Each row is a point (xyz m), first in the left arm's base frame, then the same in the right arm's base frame.
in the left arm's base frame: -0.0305 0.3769 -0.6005
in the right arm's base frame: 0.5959 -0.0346 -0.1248
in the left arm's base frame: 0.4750 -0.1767 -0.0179
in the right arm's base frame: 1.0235 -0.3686 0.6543
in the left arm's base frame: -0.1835 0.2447 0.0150
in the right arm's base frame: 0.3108 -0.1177 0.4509
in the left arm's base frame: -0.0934 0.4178 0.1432
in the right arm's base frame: 0.3264 0.0873 0.5616
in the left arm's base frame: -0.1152 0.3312 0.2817
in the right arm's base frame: 0.2854 0.0169 0.7049
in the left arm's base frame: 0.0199 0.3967 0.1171
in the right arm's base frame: 0.4443 0.0909 0.5674
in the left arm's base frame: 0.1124 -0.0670 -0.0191
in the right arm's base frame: 0.6606 -0.3506 0.5470
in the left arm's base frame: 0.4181 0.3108 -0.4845
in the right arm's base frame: 0.9999 0.0252 0.1038
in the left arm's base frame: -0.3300 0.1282 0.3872
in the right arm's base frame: 0.0948 -0.2162 0.7933
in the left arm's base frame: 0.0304 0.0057 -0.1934
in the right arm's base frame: 0.6164 -0.3234 0.3478
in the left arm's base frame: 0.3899 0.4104 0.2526
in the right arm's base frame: 0.7531 0.2110 0.7811
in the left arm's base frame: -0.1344 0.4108 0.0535
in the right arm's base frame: 0.3135 0.0589 0.4678
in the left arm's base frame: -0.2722 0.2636 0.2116
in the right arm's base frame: 0.1701 -0.0951 0.6139
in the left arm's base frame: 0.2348 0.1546 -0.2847
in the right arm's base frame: 0.8041 -0.1429 0.2807
